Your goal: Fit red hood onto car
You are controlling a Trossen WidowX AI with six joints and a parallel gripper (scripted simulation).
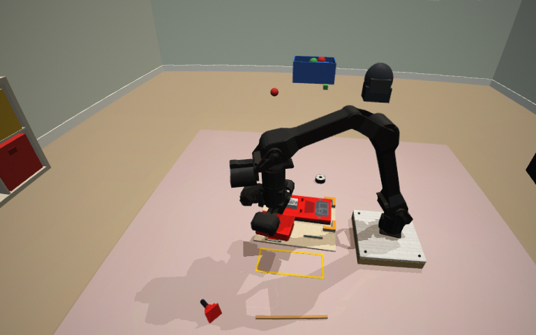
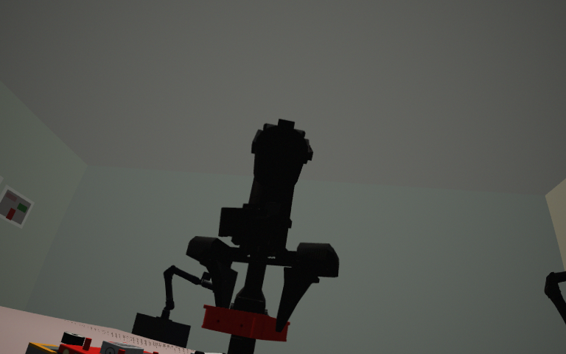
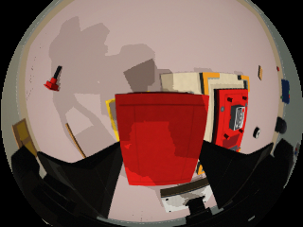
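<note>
Right now my gripper tip is 15 cm to the left of the beige jig, 9 cm above it and 2 cm past it. Also, from my gripper tip: wooden stick 19 cm to the left, 11 cm behind, 10 cm below; red hood 1 cm above.
</note>
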